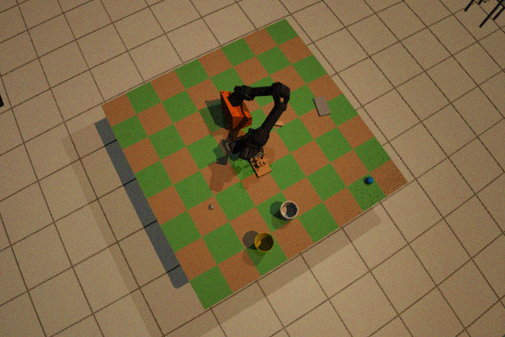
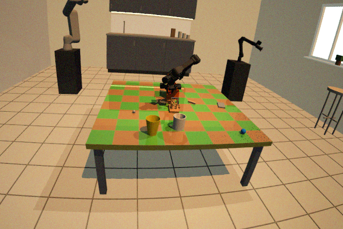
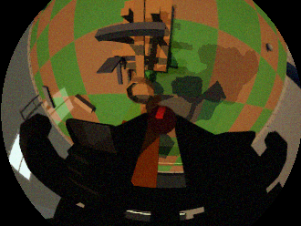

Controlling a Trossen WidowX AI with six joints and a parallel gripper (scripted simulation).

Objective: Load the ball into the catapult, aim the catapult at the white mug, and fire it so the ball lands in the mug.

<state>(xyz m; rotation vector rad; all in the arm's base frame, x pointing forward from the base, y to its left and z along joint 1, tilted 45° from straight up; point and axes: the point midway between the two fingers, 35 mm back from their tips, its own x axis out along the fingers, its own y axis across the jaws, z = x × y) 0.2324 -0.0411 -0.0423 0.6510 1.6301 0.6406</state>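
The wooden catapult lies 70 mm ahead of my gripper tip, 50 mm to the left of it and 50 mm below it. Round my gripper tip: grey ball: 320 mm to the right, 180 mm ahead, 90 mm below; red ball: 10 mm above; wooden block: 240 mm to the left, 100 mm below, 50 mm behind.
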